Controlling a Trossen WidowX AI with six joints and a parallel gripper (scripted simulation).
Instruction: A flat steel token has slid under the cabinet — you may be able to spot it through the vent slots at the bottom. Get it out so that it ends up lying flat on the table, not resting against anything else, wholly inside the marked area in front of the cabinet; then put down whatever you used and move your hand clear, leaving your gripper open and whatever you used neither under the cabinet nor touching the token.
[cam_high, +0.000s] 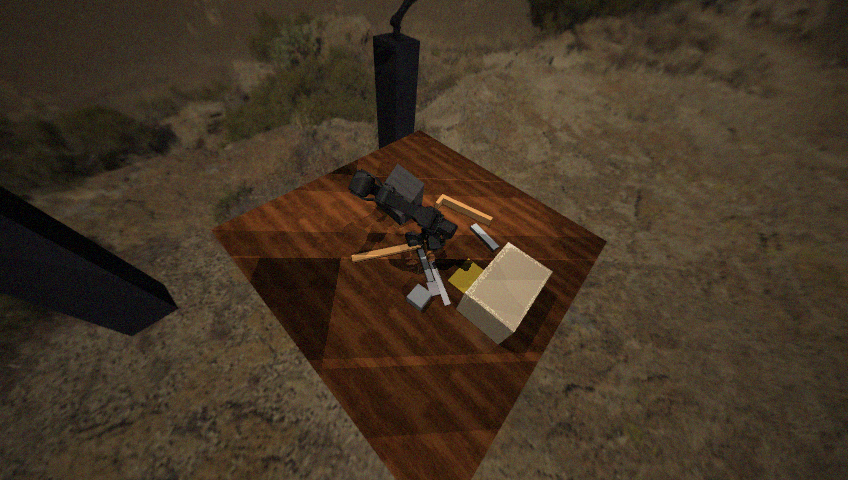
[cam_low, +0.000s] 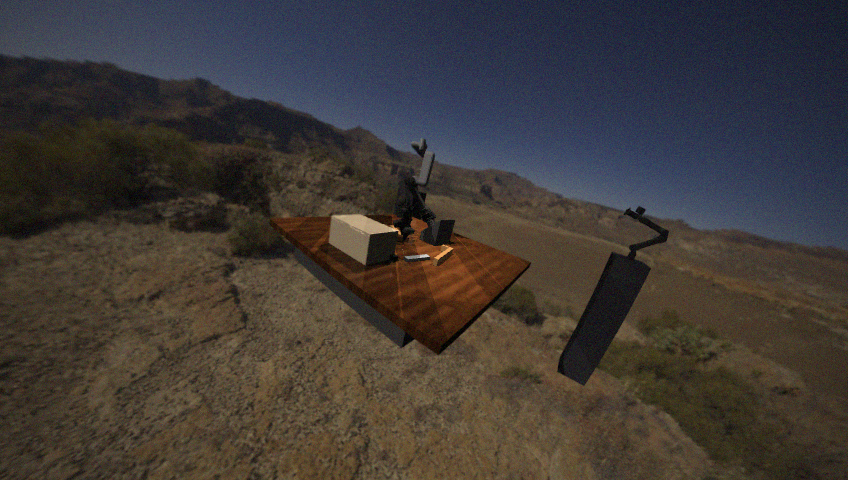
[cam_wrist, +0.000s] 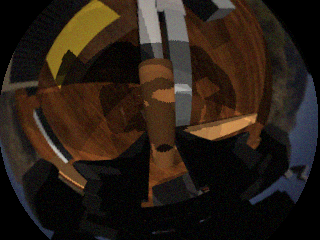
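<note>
Right now my gripper tip is 11 cm short of the grey scraper and 10 cm to the left of it. The rest, counted from my gripper tip: wooden stick (10 cm behind, 14 cm to the right); grey block (14 cm ahead, 20 cm to the right, 1 cm above); grey bar (15 cm ahead, 24 cm to the left).
</note>
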